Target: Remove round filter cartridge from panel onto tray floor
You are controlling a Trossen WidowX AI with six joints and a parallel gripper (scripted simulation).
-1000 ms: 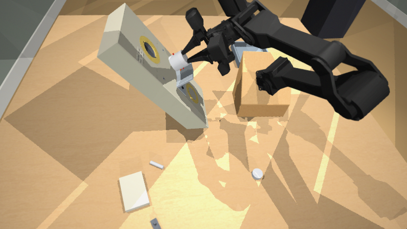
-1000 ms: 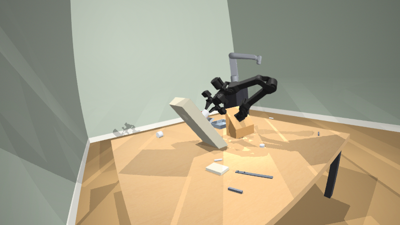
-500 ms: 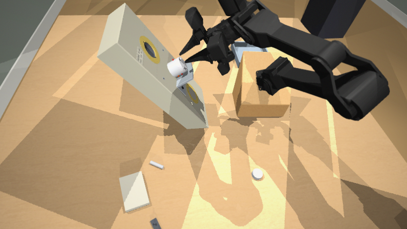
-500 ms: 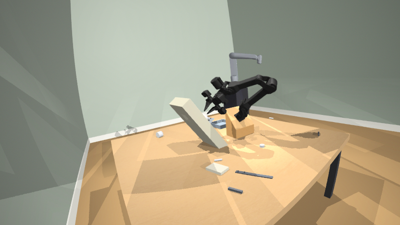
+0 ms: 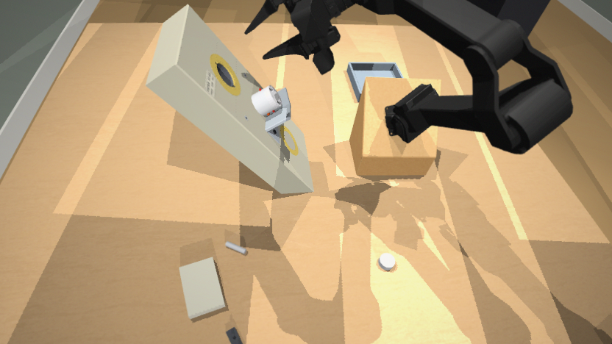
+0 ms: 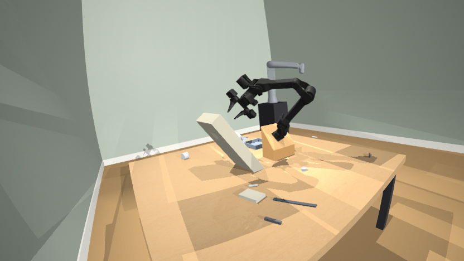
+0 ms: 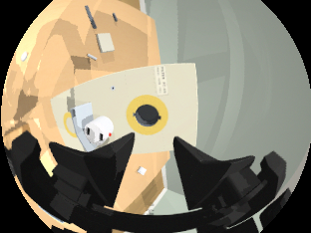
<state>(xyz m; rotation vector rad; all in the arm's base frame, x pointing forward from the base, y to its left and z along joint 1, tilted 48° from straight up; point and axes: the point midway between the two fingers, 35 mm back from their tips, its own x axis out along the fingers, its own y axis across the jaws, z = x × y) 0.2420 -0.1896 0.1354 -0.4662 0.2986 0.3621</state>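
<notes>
Right now the round grey filter cartridge is 20 mm behind my gripper tip and 120 mm below it. The rest, counted from my gripper tip: grey bracket (30 mm behind, 10 mm to the left, 150 mm below); then cream service panel (20 mm ahead, 140 mm below); then blue-grey tray (390 mm behind, 240 mm to the right, 280 mm below).
</notes>
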